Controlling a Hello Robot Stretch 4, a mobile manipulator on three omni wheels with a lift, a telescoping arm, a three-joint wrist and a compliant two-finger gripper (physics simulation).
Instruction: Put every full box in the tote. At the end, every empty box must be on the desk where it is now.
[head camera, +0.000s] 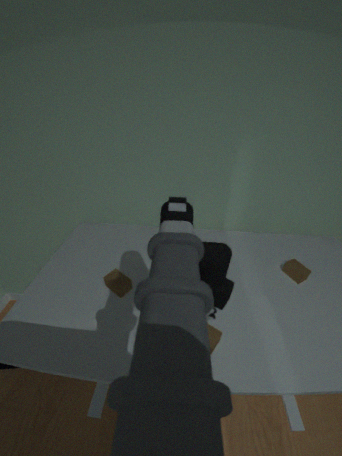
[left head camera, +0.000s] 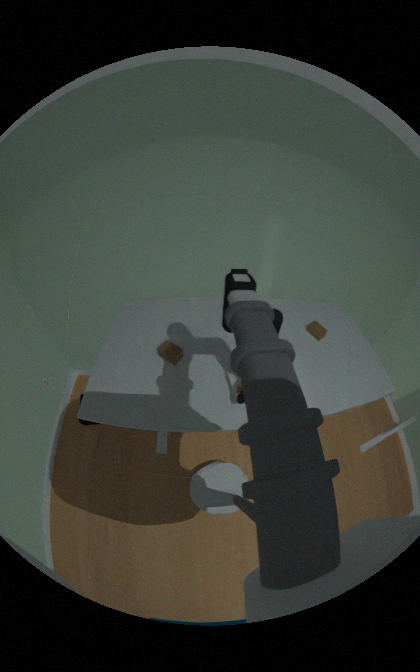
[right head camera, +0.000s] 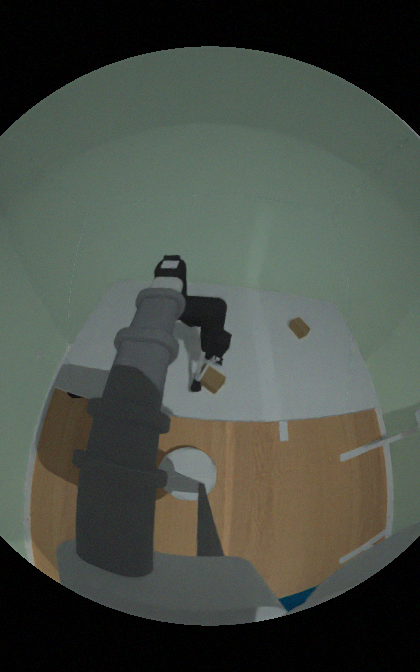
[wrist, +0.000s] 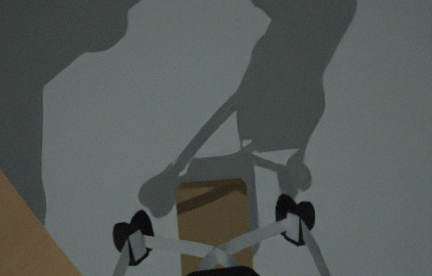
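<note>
The pale grey desk (head camera: 260, 360) (left head camera: 345, 360) (right head camera: 310, 385) (wrist: 375, 150) bears three brown boxes. The near middle box (head camera: 214, 339) (right head camera: 214, 379) (wrist: 215, 215) is partly hidden by the arm in the head view. My gripper (right head camera: 207, 373) (wrist: 214, 218) is open around it, with a gap on each side in the wrist view. The left box (head camera: 118, 283) (left head camera: 170, 352) lies in the arm's shadow. The right box (head camera: 296, 271) (left head camera: 316, 330) (right head camera: 299, 327) lies toward the desk's right side. I cannot tell which boxes are full. No tote is recognisable.
My grey arm (head camera: 175, 340) (left head camera: 280, 440) (right head camera: 125, 430) extends over the desk. A round pale disc (left head camera: 225, 480) (right head camera: 192, 465) is in front of the desk, above wooden floor. A pale bar (left head camera: 387, 435) (right head camera: 370, 448) is at the right. A blue edge (left head camera: 200, 621) (right head camera: 298, 598) shows at the bottom.
</note>
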